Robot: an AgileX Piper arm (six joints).
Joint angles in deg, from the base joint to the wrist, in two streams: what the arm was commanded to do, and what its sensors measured. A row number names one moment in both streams.
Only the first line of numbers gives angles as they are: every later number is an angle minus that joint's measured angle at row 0.
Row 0, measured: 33.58, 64.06, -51.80, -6.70, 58.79, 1.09
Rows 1 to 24, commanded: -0.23, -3.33, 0.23, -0.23, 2.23, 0.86; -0.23, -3.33, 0.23, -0.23, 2.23, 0.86; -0.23, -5.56, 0.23, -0.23, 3.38, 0.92; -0.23, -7.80, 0.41, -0.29, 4.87, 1.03; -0.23, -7.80, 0.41, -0.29, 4.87, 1.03; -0.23, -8.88, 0.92, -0.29, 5.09, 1.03; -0.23, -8.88, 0.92, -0.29, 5.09, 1.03; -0.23, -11.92, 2.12, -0.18, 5.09, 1.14; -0.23, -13.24, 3.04, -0.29, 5.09, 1.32; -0.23, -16.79, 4.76, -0.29, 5.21, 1.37; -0.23, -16.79, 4.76, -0.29, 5.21, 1.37; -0.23, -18.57, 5.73, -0.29, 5.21, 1.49; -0.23, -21.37, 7.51, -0.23, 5.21, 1.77; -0.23, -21.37, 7.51, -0.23, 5.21, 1.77; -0.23, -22.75, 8.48, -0.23, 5.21, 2.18; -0.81, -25.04, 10.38, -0.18, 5.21, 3.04; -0.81, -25.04, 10.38, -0.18, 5.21, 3.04; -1.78, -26.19, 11.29, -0.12, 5.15, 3.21; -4.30, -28.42, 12.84, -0.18, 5.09, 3.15; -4.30, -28.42, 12.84, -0.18, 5.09, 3.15; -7.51, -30.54, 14.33, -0.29, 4.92, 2.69; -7.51, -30.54, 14.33, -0.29, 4.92, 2.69; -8.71, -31.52, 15.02, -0.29, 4.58, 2.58; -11.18, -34.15, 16.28, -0.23, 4.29, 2.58
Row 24, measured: -8.20, -31.17, 14.67, 0.23, 4.98, 2.58
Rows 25 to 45, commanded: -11.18, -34.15, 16.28, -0.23, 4.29, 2.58; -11.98, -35.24, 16.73, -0.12, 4.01, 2.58; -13.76, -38.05, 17.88, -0.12, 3.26, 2.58; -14.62, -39.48, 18.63, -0.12, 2.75, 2.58; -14.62, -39.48, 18.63, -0.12, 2.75, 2.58; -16.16, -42.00, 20.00, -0.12, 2.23, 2.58; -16.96, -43.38, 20.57, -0.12, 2.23, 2.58; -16.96, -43.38, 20.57, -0.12, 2.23, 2.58; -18.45, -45.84, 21.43, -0.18, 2.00, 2.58; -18.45, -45.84, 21.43, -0.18, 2.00, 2.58; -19.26, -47.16, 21.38, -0.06, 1.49, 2.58; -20.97, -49.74, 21.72, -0.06, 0.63, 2.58; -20.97, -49.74, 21.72, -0.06, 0.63, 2.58; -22.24, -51.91, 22.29, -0.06, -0.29, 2.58; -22.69, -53.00, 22.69, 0.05, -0.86, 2.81; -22.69, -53.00, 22.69, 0.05, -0.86, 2.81; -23.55, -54.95, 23.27, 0.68, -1.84, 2.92; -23.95, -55.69, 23.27, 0.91, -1.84, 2.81; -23.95, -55.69, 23.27, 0.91, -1.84, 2.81; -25.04, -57.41, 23.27, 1.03, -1.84, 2.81; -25.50, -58.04, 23.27, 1.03, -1.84, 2.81
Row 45, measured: -24.13, -56.04, 23.15, 0.91, -1.09, 2.58
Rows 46 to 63, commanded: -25.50, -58.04, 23.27, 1.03, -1.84, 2.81; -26.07, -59.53, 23.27, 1.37, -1.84, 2.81; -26.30, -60.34, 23.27, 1.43, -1.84, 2.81; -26.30, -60.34, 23.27, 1.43, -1.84, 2.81; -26.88, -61.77, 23.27, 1.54, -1.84, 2.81; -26.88, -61.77, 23.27, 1.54, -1.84, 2.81; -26.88, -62.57, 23.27, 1.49, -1.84, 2.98; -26.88, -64.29, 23.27, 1.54, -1.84, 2.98; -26.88, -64.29, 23.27, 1.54, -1.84, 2.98; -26.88, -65.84, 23.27, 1.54, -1.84, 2.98; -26.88, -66.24, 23.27, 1.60, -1.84, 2.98; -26.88, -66.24, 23.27, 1.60, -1.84, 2.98; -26.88, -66.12, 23.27, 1.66, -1.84, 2.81; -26.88, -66.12, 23.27, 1.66, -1.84, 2.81; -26.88, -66.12, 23.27, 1.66, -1.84, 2.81; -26.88, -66.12, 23.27, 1.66, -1.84, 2.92; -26.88, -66.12, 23.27, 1.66, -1.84, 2.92; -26.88, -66.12, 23.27, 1.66, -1.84, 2.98
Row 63, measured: -26.59, -64.23, 23.15, 1.94, -1.38, 2.69
